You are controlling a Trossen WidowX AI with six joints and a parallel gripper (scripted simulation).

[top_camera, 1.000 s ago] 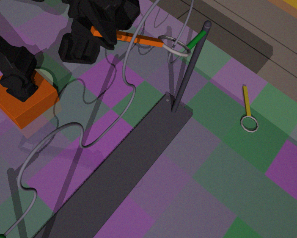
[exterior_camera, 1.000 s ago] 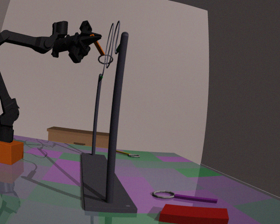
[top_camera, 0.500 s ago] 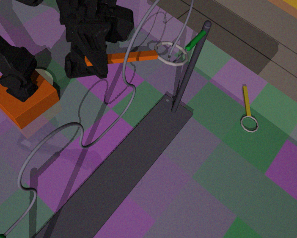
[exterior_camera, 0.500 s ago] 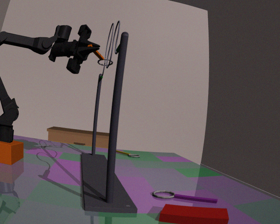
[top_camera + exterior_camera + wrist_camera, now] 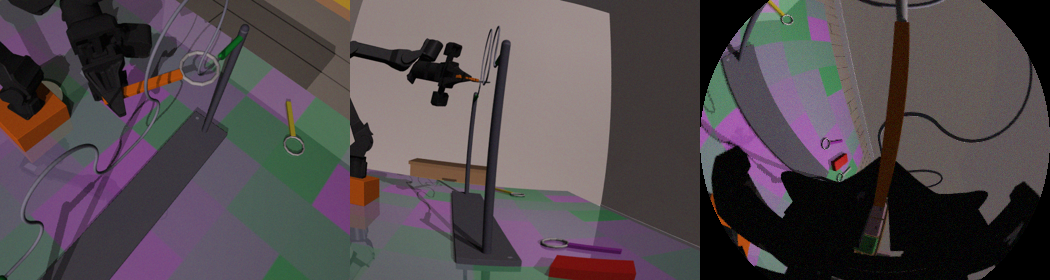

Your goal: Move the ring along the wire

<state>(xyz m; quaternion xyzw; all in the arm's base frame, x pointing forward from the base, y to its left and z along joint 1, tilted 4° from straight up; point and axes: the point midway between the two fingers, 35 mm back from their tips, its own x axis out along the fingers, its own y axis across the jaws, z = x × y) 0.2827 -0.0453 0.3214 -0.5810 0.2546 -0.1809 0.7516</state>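
Now: the orange-handled ring 90 mm to the left of my gripper tip, 30 mm ahead of it and 20 mm above it. Also, from my gripper tip: red block 430 mm to the right, 360 mm below, 140 mm ahead; purple-handled ring 360 mm below, 290 mm to the right, 190 mm ahead; yellow-handled ring 410 mm to the left, 360 mm below, 290 mm ahead.
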